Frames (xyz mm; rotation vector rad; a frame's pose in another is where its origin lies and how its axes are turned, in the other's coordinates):
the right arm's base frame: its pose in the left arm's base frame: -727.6 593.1 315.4 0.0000 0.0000 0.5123
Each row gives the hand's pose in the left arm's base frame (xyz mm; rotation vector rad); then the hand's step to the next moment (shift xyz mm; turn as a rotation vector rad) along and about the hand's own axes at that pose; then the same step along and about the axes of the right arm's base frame.
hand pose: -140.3 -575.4 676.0 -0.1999 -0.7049 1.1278
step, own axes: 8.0 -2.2 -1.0 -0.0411 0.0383 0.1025
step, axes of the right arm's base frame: 6.7 3.4 3.6 -0.1075 0.0152 0.0433
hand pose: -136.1 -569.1 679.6 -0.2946 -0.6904 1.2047
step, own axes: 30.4 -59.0 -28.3 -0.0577 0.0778 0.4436
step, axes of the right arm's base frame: 64.9 -23.3 21.3 -0.3486 0.0922 0.2759
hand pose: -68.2 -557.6 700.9 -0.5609 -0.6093 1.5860
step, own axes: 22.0 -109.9 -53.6 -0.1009 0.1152 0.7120
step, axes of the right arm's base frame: 116.3 -27.0 34.2 -0.5563 0.1376 0.4494
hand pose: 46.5 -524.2 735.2 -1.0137 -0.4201 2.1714
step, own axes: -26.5 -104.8 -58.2 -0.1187 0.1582 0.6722
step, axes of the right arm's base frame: 118.0 -2.9 33.8 -0.5608 0.0908 0.4102
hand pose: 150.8 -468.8 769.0 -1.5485 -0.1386 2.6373
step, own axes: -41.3 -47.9 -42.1 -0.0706 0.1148 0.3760
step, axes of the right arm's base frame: 72.3 10.3 21.0 -0.3255 0.0269 0.2300
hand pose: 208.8 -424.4 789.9 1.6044 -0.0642 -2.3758
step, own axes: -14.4 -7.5 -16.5 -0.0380 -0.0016 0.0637
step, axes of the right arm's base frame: 22.5 1.9 5.3 -0.0378 0.0255 0.0585
